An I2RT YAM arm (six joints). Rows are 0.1 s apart.
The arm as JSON. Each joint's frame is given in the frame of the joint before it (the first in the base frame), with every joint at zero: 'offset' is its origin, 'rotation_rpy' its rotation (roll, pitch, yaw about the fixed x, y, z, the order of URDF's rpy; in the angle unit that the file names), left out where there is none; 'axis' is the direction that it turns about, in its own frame. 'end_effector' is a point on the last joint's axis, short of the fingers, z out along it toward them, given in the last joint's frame.
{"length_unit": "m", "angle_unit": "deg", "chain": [
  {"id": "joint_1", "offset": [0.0, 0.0, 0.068], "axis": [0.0, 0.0, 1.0]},
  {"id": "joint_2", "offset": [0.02, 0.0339, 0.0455], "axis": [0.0, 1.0, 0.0]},
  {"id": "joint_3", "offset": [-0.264, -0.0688, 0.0], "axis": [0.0, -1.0, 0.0]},
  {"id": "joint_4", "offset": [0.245, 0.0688, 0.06], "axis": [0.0, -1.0, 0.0]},
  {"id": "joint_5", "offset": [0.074, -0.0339, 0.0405], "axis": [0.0, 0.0, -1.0]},
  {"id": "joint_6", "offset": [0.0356, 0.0, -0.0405], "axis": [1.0, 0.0, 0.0]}
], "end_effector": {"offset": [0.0, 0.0, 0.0], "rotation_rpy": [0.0, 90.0, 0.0]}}
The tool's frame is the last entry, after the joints.
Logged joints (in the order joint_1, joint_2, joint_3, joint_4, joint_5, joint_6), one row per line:
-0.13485 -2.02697 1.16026 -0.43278 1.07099 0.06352
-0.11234 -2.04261 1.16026 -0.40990 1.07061 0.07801
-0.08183 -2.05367 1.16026 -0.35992 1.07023 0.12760
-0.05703 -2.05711 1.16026 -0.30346 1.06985 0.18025
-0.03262 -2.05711 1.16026 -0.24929 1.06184 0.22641
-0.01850 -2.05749 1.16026 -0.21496 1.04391 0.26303
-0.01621 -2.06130 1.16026 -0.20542 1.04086 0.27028
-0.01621 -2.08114 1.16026 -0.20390 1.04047 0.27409
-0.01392 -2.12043 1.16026 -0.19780 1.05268 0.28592
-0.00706 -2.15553 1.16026 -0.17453 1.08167 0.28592
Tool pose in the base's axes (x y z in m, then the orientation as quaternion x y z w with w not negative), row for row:
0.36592 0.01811 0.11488 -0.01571 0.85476 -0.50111 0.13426
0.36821 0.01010 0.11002 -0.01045 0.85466 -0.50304 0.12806
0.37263 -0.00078 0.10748 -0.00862 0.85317 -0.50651 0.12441
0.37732 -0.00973 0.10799 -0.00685 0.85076 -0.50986 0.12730
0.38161 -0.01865 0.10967 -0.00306 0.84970 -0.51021 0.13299
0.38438 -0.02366 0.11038 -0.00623 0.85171 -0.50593 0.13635
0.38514 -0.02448 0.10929 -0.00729 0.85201 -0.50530 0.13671
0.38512 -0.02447 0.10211 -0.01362 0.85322 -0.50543 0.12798
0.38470 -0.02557 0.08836 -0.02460 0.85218 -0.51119 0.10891
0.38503 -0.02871 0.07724 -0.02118 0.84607 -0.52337 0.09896
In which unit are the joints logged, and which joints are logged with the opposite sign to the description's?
The joints are logged in radians. Opposite sign: joint_1, joint_2, joint_6.
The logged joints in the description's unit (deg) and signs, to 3 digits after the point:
7.726 116.137 66.478 -24.796 61.363 -3.639
6.437 117.033 66.478 -23.486 61.341 -4.470
4.689 117.667 66.478 -20.622 61.320 -7.311
3.268 117.864 66.478 -17.387 61.298 -10.328
1.869 117.864 66.478 -14.283 60.839 -12.972
1.060 117.885 66.478 -12.316 59.812 -15.071
0.929 118.104 66.478 -11.770 59.637 -15.486
0.929 119.241 66.478 -11.683 59.615 -15.704
0.798 121.492 66.478 -11.333 60.314 -16.382
0.405 123.503 66.478 -10.000 61.975 -16.382

